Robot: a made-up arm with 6 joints. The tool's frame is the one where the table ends. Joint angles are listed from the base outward.
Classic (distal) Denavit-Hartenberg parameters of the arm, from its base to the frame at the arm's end. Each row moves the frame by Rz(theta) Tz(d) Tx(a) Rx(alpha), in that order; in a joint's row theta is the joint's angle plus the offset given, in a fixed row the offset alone. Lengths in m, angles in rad.
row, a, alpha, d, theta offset
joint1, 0.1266, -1.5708, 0.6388, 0
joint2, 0.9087, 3.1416, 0, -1.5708
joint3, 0.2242, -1.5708, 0, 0
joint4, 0, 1.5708, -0.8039, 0
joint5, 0, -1.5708, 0, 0
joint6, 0, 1.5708, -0.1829, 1.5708
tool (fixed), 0, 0, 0, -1.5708
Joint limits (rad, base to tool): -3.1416..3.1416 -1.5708..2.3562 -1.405..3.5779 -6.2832..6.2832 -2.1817..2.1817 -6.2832..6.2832
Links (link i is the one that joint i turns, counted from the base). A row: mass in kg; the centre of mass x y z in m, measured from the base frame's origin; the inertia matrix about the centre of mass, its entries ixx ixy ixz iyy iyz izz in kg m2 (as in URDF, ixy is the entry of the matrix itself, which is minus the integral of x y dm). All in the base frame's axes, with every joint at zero. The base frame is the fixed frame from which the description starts. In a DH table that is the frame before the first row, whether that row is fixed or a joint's. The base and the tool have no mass.
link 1: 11.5; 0.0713 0.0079 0.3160; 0.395 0 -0.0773 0.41 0 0.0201
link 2: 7.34; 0.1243 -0.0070 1.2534; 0.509 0 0.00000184 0.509 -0.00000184 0.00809
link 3: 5.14; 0.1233 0.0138 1.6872; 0.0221 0 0 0.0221 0 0.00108
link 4: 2.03; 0.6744 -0.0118 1.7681; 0.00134 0 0 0.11 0 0.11
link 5: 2.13; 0.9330 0.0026 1.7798; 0.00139 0 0 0.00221 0 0.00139
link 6: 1.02; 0.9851 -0.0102 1.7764; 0.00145 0 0 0.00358 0 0.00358
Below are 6 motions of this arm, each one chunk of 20 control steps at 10 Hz.
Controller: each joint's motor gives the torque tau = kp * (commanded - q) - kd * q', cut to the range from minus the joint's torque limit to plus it. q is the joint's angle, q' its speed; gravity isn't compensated. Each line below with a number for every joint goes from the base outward.
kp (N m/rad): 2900 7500 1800 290 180 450
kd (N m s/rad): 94 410 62 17 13 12
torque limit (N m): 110 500 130 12 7.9 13
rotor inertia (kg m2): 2.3 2 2.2 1.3 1.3 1.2
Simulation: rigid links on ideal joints. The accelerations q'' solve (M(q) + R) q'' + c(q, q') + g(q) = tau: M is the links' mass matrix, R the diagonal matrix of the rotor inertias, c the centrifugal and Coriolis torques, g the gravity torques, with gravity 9.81 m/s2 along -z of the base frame. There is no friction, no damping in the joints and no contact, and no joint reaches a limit. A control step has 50 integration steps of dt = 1/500 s. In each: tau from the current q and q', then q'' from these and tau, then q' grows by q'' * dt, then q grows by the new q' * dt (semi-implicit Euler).
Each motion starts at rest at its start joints. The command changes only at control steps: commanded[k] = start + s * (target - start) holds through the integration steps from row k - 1 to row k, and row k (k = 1, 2, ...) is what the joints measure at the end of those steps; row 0 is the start. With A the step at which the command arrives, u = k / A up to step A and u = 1 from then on. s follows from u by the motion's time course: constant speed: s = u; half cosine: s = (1 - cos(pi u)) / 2; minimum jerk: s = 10 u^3 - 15 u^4 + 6 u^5; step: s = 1 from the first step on.
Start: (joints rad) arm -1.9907 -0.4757 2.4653 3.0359 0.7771 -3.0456
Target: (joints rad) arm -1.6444 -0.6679 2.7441 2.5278 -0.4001 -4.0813
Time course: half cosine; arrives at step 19
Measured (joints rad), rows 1 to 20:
1: -1.9885 -0.4867 2.4835 3.0334 0.7734 -3.0529
2: -1.9810 -0.4963 2.5029 3.0245 0.7563 -3.0767
3: -1.9683 -0.5014 2.5055 3.0082 0.7216 -3.1155
4: -1.9518 -0.5083 2.5140 2.9854 0.6710 -3.1650
5: -1.9319 -0.5195 2.5325 2.9572 0.6066 -3.2245
6: -1.9087 -0.5327 2.5525 2.9243 0.5308 -3.2937
7: -1.8830 -0.5467 2.5721 2.8874 0.4459 -3.3706
8: -1.8555 -0.5617 2.5934 2.8477 0.3542 -3.4526
9: -1.8270 -0.5776 2.6163 2.8061 0.2578 -3.5380
10: -1.7982 -0.5937 2.6393 2.7639 0.1591 -3.6244
11: -1.7699 -0.6095 2.6615 2.7222 0.0611 -3.7092
12: -1.7429 -0.6247 2.6828 2.6821 -0.0335 -3.7898
13: -1.7180 -0.6389 2.7025 2.6447 -0.1218 -3.8642
14: -1.6958 -0.6516 2.7200 2.6111 -0.2015 -3.9304
15: -1.6769 -0.6626 2.7349 2.5821 -0.2707 -3.9864
16: -1.6618 -0.6714 2.7467 2.5586 -0.3274 -4.0305
17: -1.6510 -0.6780 2.7553 2.5411 -0.3702 -4.0620
18: -1.6447 -0.6821 2.7602 2.5302 -0.3978 -4.0800
19: -1.6432 -0.6835 2.7614 2.5261 -0.4096 -4.0838
20: -1.6443 -0.6834 2.7604 2.5267 -0.4087 -4.0807

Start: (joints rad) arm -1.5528 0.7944 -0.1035 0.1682 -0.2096 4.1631
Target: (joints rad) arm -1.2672 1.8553 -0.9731 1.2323 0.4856 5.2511
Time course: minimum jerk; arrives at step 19
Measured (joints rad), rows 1 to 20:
1: -1.5526 0.8088 -0.1184 0.1690 -0.2093 4.1646
2: -1.5508 0.8240 -0.1400 0.1754 -0.2071 4.1747
3: -1.5455 0.8431 -0.1504 0.1945 -0.1976 4.2004
4: -1.5349 0.8775 -0.1764 0.2305 -0.1757 4.2433
5: -1.5190 0.9321 -0.2252 0.2840 -0.1416 4.3023
6: -1.4986 1.0037 -0.2863 0.3536 -0.0968 4.3769
7: -1.4746 1.0884 -0.3549 0.4372 -0.0424 4.4660
8: -1.4477 1.1838 -0.4315 0.5324 0.0198 4.5668
9: -1.4189 1.2861 -0.5136 0.6355 0.0874 4.6748
10: -1.3896 1.3906 -0.5967 0.7420 0.1571 4.7845
11: -1.3615 1.4925 -0.6769 0.8468 0.2259 4.8903
12: -1.3359 1.5876 -0.7513 0.9451 0.2907 4.9875
13: -1.3137 1.6721 -0.8169 1.0324 0.3489 5.0721
14: -1.2955 1.7427 -0.8711 1.1053 0.3982 5.1413
15: -1.2818 1.7976 -0.9122 1.1617 0.4370 5.1931
16: -1.2727 1.8358 -0.9397 1.2011 0.4645 5.2281
17: -1.2679 1.8582 -0.9545 1.2240 0.4809 5.2467
18: -1.2664 1.8677 -0.9591 1.2332 0.4879 5.2524
19: -1.2669 1.8692 -0.9580 1.2336 0.4884 5.2515
20: -1.2675 1.8689 -0.9567 1.2317 0.4865 5.2508

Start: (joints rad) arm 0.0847 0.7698 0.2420 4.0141 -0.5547 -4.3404
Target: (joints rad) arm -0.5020 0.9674 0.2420 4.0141 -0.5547 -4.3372
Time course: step
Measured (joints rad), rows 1 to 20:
1: 0.0588 0.9093 0.2935 4.0138 -0.5582 -4.3365
2: -0.0127 1.0063 0.1728 4.0143 -0.5583 -4.3364
3: -0.1322 1.0073 0.1037 4.0156 -0.5523 -4.3389
4: -0.2993 0.9995 0.1966 4.0156 -0.5497 -4.3378
5: -0.5047 0.9827 0.2625 4.0143 -0.5540 -4.3365
6: -0.6846 0.9832 0.2352 4.0134 -0.5560 -4.3371
7: -0.8178 0.9920 0.2111 4.0140 -0.5526 -4.3378
8: -0.9038 0.9916 0.2154 4.0146 -0.5491 -4.3375
9: -0.9427 0.9873 0.2238 4.0145 -0.5488 -4.3373
10: -0.9346 0.9865 0.2230 4.0143 -0.5502 -4.3374
11: -0.8793 0.9880 0.2200 4.0143 -0.5510 -4.3375
12: -0.7769 0.9890 0.2208 4.0143 -0.5508 -4.3374
13: -0.6276 0.9896 0.2236 4.0143 -0.5507 -4.3374
14: -0.4509 0.9902 0.2251 4.0143 -0.5519 -4.3374
15: -0.3143 0.9894 0.2225 4.0146 -0.5549 -4.3374
16: -0.2246 0.9885 0.2209 4.0148 -0.5562 -4.3374
17: -0.1819 0.9879 0.2205 4.0149 -0.5557 -4.3374
18: -0.1863 0.9877 0.2205 4.0148 -0.5549 -4.3374
19: -0.2379 0.9879 0.2208 4.0148 -0.5546 -4.3374
20: -0.3365 0.9885 0.2217 4.0148 -0.5549 -4.3374

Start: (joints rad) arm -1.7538 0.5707 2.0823 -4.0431 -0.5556 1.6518
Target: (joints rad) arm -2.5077 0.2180 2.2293 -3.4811 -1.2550 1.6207
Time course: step
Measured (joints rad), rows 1 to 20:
1: -1.8554 0.4741 2.1228 -3.9973 -0.5790 1.6199
2: -2.2884 0.2482 2.2406 -3.8643 -0.6587 1.6107
3: -2.7710 0.1890 2.4345 -3.6429 -0.8205 1.6253
4: -2.9268 0.2059 2.5364 -3.4118 -1.0547 1.6223
5: -2.7917 0.2095 2.4641 -3.2660 -1.3030 1.6181
6: -2.4415 0.2108 2.2561 -3.2095 -1.5009 1.6211
7: -2.3359 0.2309 2.1913 -3.2523 -1.6383 1.6221
8: -2.5087 0.2242 2.2451 -3.3905 -1.7160 1.6205
9: -2.5164 0.2125 2.2664 -3.5192 -1.7387 1.6202
10: -2.5042 0.2148 2.2504 -3.5554 -1.7070 1.6210
11: -2.5085 0.2191 2.2416 -3.5088 -1.6196 1.6209
12: -2.5076 0.2185 2.2463 -3.4679 -1.4763 1.6206
13: -2.5077 0.2170 2.2498 -3.4705 -1.2957 1.6208
14: -2.5077 0.2171 2.2482 -3.4821 -1.1661 1.6208
15: -2.5077 0.2177 2.2467 -3.4841 -1.1014 1.6208
16: -2.5077 0.2177 2.2471 -3.4815 -1.1014 1.6208
17: -2.5077 0.2175 2.2476 -3.4803 -1.1660 1.6208
18: -2.5077 0.2174 2.2478 -3.4807 -1.2553 1.6208
19: -2.5077 0.2174 2.2479 -3.4811 -1.2962 1.6208
20: -2.5077 0.2175 2.2478 -3.4811 -1.2861 1.6208

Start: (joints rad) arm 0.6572 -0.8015 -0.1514 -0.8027 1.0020 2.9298
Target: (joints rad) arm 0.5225 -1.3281 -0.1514 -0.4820 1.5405 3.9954
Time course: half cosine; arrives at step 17
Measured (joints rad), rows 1 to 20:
1: 0.6560 -0.8145 -0.1639 -0.8017 1.0045 2.9392
2: 0.6522 -0.8288 -0.1630 -0.7958 1.0142 2.9700
3: 0.6463 -0.8501 -0.1605 -0.7829 1.0336 3.0193
4: 0.6385 -0.8794 -0.1602 -0.7647 1.0624 3.0810
5: 0.6291 -0.9154 -0.1593 -0.7429 1.0988 3.1550
6: 0.6183 -0.9572 -0.1576 -0.7178 1.1410 3.2407
7: 0.6065 -1.0032 -0.1560 -0.6901 1.1874 3.3348
8: 0.5942 -1.0517 -0.1545 -0.6608 1.2367 3.4334
9: 0.5817 -1.1012 -0.1530 -0.6309 1.2872 3.5330
10: 0.5694 -1.1499 -0.1515 -0.6014 1.3374 3.6302
11: 0.5578 -1.1962 -0.1502 -0.5733 1.3854 3.7215
12: 0.5473 -1.2385 -0.1490 -0.5476 1.4296 3.8038
13: 0.5383 -1.2753 -0.1481 -0.5252 1.4684 3.8742
14: 0.5309 -1.3055 -0.1474 -0.5068 1.5006 3.9304
15: 0.5257 -1.3280 -0.1469 -0.4930 1.5250 3.9707
16: 0.5226 -1.3421 -0.1467 -0.4843 1.5409 3.9937
17: 0.5218 -1.3473 -0.1467 -0.4811 1.5477 3.9987
18: 0.5224 -1.3470 -0.1481 -0.4816 1.5472 3.9947
19: 0.5228 -1.3463 -0.1495 -0.4827 1.5443 3.9944
20: 0.5225 -1.3463 -0.1492 -0.4828 1.5427 3.9960

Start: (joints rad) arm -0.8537 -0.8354 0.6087 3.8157 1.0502 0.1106
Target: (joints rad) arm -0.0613 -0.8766 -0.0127 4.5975 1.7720 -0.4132
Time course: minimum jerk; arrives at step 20
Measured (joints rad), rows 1 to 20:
1: -0.8528 -0.8466 0.6098 3.8161 1.0520 0.1101
2: -0.8469 -0.8536 0.6174 3.8204 1.0573 0.1060
3: -0.8315 -0.8546 0.6035 3.8328 1.0674 0.0952
4: -0.8045 -0.8534 0.5770 3.8557 1.0860 0.0771
5: -0.7663 -0.8544 0.5465 3.8902 1.1155 0.0515
6: -0.7170 -0.8574 0.5097 3.9361 1.1564 0.0185
7: -0.6578 -0.8606 0.4635 3.9921 1.2073 -0.0209
8: -0.5909 -0.8635 0.4097 4.0563 1.2662 -0.0653
9: -0.5189 -0.8666 0.3517 4.1263 1.3307 -0.1132
10: -0.4444 -0.8700 0.2921 4.1995 1.3984 -0.1625
11: -0.3704 -0.8736 0.2328 4.2731 1.4668 -0.2115
12: -0.2998 -0.8769 0.1759 4.3440 1.5331 -0.2580
13: -0.2355 -0.8799 0.1239 4.4094 1.5947 -0.3003
14: -0.1799 -0.8826 0.0787 4.4670 1.6493 -0.3369
15: -0.1344 -0.8849 0.0418 4.5147 1.6950 -0.3666
16: -0.1003 -0.8866 0.0140 4.5515 1.7306 -0.3888
17: -0.0775 -0.8879 -0.0046 4.5769 1.7555 -0.4034
18: -0.0651 -0.8887 -0.0147 4.5915 1.7703 -0.4111
19: -0.0609 -0.8892 -0.0182 4.5974 1.7764 -0.4135
20: -0.0611 -0.8894 -0.0179 4.5977 1.7766 -0.4131

